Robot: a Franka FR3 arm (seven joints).
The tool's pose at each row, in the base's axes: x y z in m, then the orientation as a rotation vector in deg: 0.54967, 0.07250, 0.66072, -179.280, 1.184, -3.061; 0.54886, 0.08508, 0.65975, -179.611, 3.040, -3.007; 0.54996, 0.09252, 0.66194, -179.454, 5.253, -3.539; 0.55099, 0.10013, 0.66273, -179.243, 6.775, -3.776; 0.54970, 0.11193, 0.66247, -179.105, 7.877, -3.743; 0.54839, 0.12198, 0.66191, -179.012, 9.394, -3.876; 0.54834, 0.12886, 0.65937, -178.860, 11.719, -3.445; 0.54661, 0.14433, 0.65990, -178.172, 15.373, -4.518; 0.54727, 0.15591, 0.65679, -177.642, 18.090, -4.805; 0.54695, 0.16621, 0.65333, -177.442, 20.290, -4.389; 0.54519, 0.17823, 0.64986, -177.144, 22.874, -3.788; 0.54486, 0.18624, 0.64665, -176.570, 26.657, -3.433; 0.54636, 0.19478, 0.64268, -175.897, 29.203, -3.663; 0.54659, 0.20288, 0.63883, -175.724, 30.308, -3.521; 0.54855, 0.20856, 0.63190, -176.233, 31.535, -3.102
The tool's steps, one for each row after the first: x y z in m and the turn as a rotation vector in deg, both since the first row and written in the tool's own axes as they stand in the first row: -0.00101, -0.01256, 0.00109, -0.372, -0.029, 1.176; 0.00006, -0.02004, -0.00097, -0.298, 0.320, 2.589; 0.00102, -0.02767, -0.00164, -0.158, 0.479, 3.567; -0.00044, -0.03945, -0.00128, -0.077, 0.464, 4.275; -0.00190, -0.04947, -0.00065, -0.075, 0.555, 5.246; -0.00213, -0.05632, 0.00197, -0.078, 0.290, 6.737; -0.00405, -0.07177, 0.00156, 0.273, 0.998, 9.103; -0.00365, -0.08332, 0.00483, 0.511, 1.199, 10.871; -0.00423, -0.09357, 0.00840, 0.460, 0.943, 12.289; -0.00626, -0.10552, 0.01195, 0.427, 0.570, 13.961; -0.00681, -0.11349, 0.01524, 0.438, 0.363, 16.417; -0.00556, -0.12200, 0.01936, 0.675, 0.528, 18.102; -0.00557, -0.13005, 0.02331, 0.652, 0.443, 18.821; -0.00393, -0.13567, 0.03037, -0.070, 0.176, 19.531
